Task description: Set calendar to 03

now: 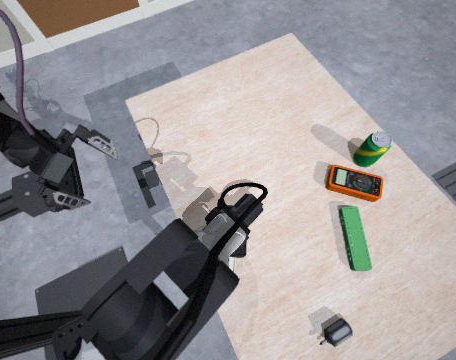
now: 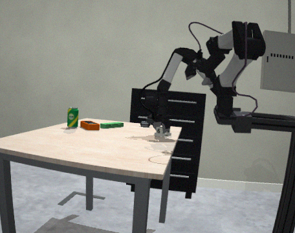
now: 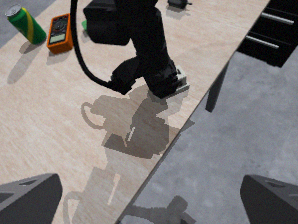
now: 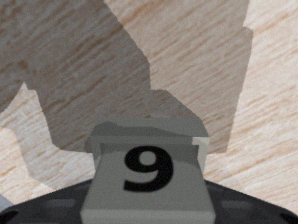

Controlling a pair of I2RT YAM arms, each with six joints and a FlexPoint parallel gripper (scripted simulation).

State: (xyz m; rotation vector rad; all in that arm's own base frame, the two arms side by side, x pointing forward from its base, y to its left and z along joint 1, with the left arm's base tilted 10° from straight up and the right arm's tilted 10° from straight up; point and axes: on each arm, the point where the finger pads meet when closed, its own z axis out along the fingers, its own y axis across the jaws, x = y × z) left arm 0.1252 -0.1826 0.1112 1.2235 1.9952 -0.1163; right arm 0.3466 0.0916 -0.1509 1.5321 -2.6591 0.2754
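Observation:
My right gripper is now 2 cm to the left of the white tray, 2 cm above it and 1 cm past it. The rest, counted from my right hand: black plug adapter 29 cm to the right, 16 cm ahead, 1 cm below; then green bar 34 cm ahead, 11 cm to the right, 2 cm below.

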